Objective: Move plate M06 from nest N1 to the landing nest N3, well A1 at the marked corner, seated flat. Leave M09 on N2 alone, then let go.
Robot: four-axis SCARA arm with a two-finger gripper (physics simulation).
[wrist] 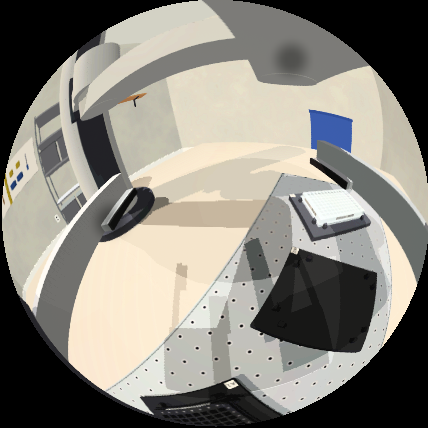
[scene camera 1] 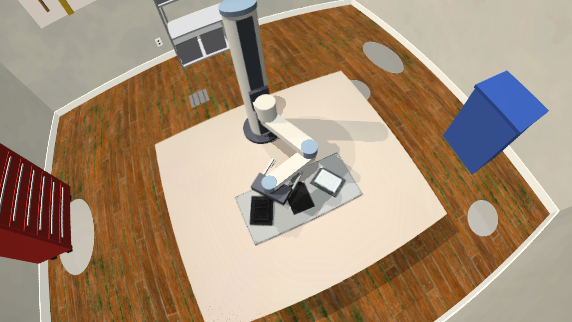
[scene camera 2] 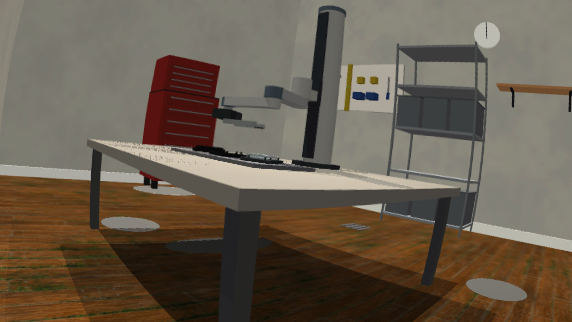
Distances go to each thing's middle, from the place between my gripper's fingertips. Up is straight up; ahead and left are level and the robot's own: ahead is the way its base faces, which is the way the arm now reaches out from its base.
Scene:
Right now the white well plate (wrist: pixel 332 206) is 180 mm to the left of my hand, 130 mm below it and 120 mm ahead of it. Also, from my hand: dark nest (wrist: pixel 315 233) 180 mm to the left, 140 mm below, 120 mm ahead.

